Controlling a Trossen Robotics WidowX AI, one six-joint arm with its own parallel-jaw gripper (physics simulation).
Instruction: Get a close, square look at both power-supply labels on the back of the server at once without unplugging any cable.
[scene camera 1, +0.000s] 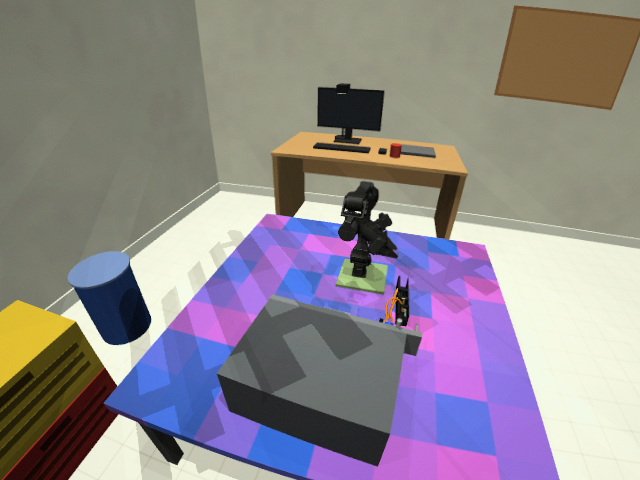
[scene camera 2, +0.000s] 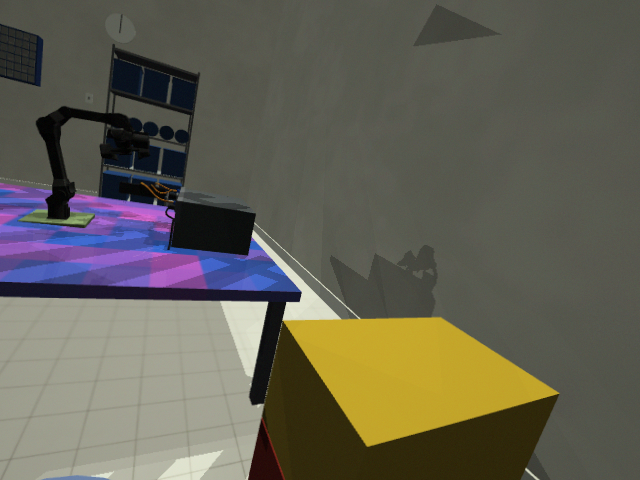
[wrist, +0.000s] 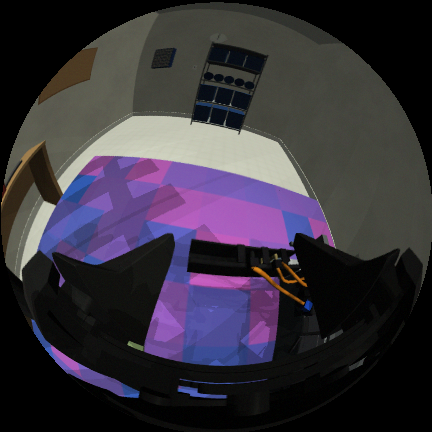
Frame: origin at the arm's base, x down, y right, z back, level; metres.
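Seen in the pictures: gripper, fingertip midpoint: (scene camera 1: 397, 253) (scene camera 2: 128, 159) (wrist: 236, 239); arm's base at its link origin: (scene camera 1: 359, 273) (scene camera 2: 58, 217).
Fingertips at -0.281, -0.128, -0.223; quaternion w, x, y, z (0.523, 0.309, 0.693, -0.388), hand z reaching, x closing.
Pixels of each thing's top centre, then the offset from my fingertips to it, as dx, dy, dz. Level surfaces: height alone.
- black slotted bracket at its top centre: (wrist: 264, 253) (scene camera 1: 403, 292) (scene camera 2: 145, 182) +0.098, -0.038, -0.083
- blue plug at its top centre: (wrist: 309, 305) +0.158, +0.060, -0.227
- patterned table at its surface level: dx +0.292
A grey server (scene camera 1: 315, 356) (scene camera 2: 211, 229) lies on the table, its back towards the arm's base. A black slotted bracket (scene camera 1: 402, 304) (scene camera 2: 131, 188) (wrist: 215, 259) sticks out from one end of the server's back. Orange cables (scene camera 2: 151, 189) (wrist: 272, 282) run from the bracket towards the back, one ending at a blue plug (wrist: 308, 305). My gripper (scene camera 1: 391, 236) (scene camera 2: 125, 153) (wrist: 236, 239) is open and empty, above the table and higher than the bracket. In the wrist view, the right finger hides part of the server's back. The power-supply labels cannot be made out.
The arm's base stands on a green plate (scene camera 1: 343, 282) (scene camera 2: 85, 219) on the patterned table (scene camera 1: 460, 372) (scene camera 2: 124, 268). A desk (scene camera 1: 367, 170) with a monitor (scene camera 1: 350, 109), a blue bin (scene camera 1: 116, 304), a yellow box (scene camera 1: 31, 330) (scene camera 2: 413, 366) and a shelf rack (scene camera 2: 155, 97) stand beyond the table.
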